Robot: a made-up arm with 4 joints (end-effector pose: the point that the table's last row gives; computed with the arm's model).
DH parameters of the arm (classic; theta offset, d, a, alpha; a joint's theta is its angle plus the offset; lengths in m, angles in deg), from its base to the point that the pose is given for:
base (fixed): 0 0 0 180
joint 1: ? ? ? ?
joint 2: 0 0.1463 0.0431 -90
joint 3: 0 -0.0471 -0.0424 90
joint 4: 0 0.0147 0.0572 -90
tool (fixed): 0 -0.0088 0 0
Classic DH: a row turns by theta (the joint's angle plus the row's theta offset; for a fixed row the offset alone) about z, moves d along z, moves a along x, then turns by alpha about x.
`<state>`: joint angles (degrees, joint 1 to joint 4).
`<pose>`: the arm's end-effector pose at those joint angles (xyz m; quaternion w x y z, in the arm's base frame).
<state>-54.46 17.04 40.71 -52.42</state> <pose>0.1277 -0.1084 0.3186 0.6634 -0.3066 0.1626 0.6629</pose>
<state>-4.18 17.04 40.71 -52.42</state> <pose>-0.0018 -0.1675 0.3186 0.8822 -0.2084 0.2775 0.3183</pose>
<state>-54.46 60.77 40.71 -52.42</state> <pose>0.1493 -0.0781 0.3885 0.7438 -0.2270 -0.1936 0.5981</pose>
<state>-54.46 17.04 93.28 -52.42</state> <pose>0.1314 -0.0912 0.3236 0.3082 -0.4638 -0.0040 0.8306</pose>
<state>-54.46 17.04 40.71 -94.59</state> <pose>0.1332 -0.1470 0.3041 0.5605 -0.5245 0.3904 0.5082</pose>
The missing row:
joint 1: 0 -0.3999 -0.0825 -90
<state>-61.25 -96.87 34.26 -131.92</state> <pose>0.1034 -0.2429 0.4304 0.4827 0.5197 -0.7037 -0.0406</pose>
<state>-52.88 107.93 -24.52 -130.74</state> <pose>0.1053 -0.0660 0.3864 0.8114 0.0797 0.2554 0.5197</pose>
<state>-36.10 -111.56 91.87 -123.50</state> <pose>-0.0184 -0.2945 0.3767 0.5271 0.2621 -0.5632 -0.5799</pose>
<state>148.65 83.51 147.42 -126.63</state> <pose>-0.1088 0.1432 0.5107 0.1698 0.1512 -0.9202 0.3186</pose>
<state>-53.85 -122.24 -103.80 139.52</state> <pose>-0.0130 -0.1278 0.3611 0.3107 -0.4885 -0.3521 0.7354</pose>
